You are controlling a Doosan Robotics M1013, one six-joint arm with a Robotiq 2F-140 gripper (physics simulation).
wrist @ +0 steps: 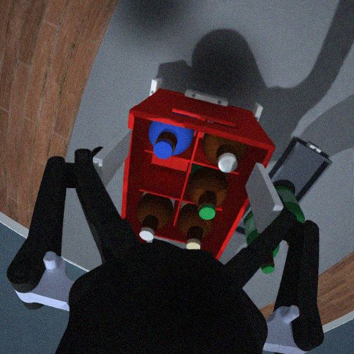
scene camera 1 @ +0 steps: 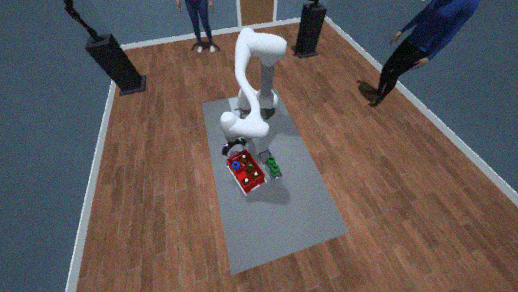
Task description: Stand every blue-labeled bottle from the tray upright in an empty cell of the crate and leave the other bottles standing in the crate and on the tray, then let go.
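Places are measured from the arm's base along level axes (x back, y right, z up), in metres.
Where they show: gripper, fingertip midpoint: (scene camera 1: 235, 153); arm's base, origin of the base link: (scene camera 1: 246, 107).
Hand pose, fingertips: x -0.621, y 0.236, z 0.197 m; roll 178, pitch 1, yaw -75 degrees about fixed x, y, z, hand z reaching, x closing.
Note:
Each offset is from my fingertips to the top centre of the thing. "spot": to the spot under its first point. Level surfaces: height alone.
The blue-labeled bottle {dx -0.042, dy +0.027, dz -0.066 m} (scene camera 1: 236, 165) (wrist: 172, 136) stands in a corner cell of the red crate {spot: dx -0.246, dy -0.083, dz -0.187 m} (scene camera 1: 255, 186) (wrist: 150, 107). Brown bottles with white, cream and green caps stand in several other cells; the middle cell on the blue bottle's side holds no bottle. Two green bottles stand on the grey tray {spot: dx +0.010, dy -0.245, dz -0.224 m} (scene camera 1: 264, 156) (wrist: 300, 167) beside the crate, partly hidden behind a finger in the wrist view. No blue-labeled bottle shows on the tray. My gripper (scene camera 1: 234, 148) (wrist: 190, 158) is wide open and empty, above the crate's end near the robot base, apart from the bottles.
The crate and tray stand on a grey mat {dz -0.229 m} (scene camera 1: 285, 220) over a wooden floor. The white arm (scene camera 1: 245, 125) reaches over the mat from its base. Black pedestals (scene camera 1: 115, 62) (scene camera 1: 310, 27) and two people stand off the mat.

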